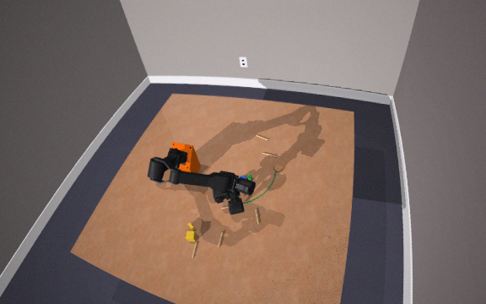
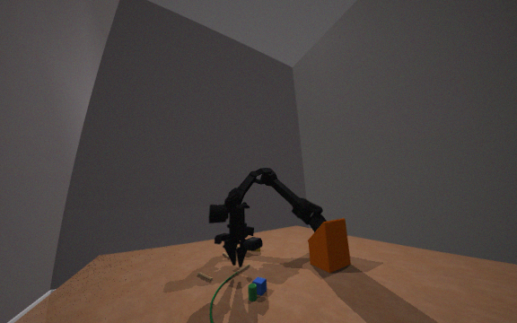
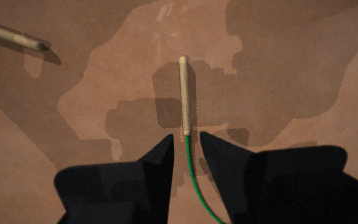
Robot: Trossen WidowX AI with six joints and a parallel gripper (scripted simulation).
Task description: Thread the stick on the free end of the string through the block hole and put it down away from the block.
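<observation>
The thin stick lies 2 cm below my gripper tip, 2 cm behind it and 1 cm to the right of it. Round my gripper tip: blue block (14 cm to the left, 2 cm behind, 1 cm below); yellow block (22 cm to the right, 13 cm behind); green cylinder (16 cm to the left, 1 cm below, 1 cm ahead).
</observation>
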